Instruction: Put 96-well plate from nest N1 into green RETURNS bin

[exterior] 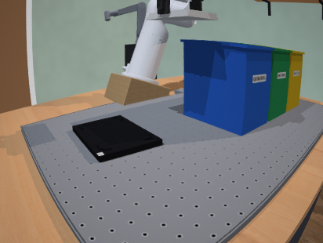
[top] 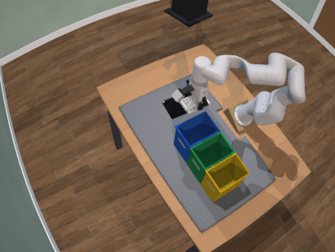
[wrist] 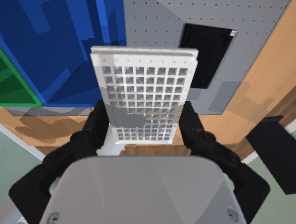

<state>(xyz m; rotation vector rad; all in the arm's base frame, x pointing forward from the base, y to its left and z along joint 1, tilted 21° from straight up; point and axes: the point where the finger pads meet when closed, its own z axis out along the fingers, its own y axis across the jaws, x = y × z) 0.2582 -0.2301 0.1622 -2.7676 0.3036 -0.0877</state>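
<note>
My hand is 220 mm to the right of the green bin, 160 mm above it and 90 mm short of it. Round my hand: black plate nest 240 mm below, 140 mm to the right, 60 mm behind; white 96-well plate 10 mm below; blue bin 160 mm below, 90 mm to the left, 60 mm ahead.
</note>
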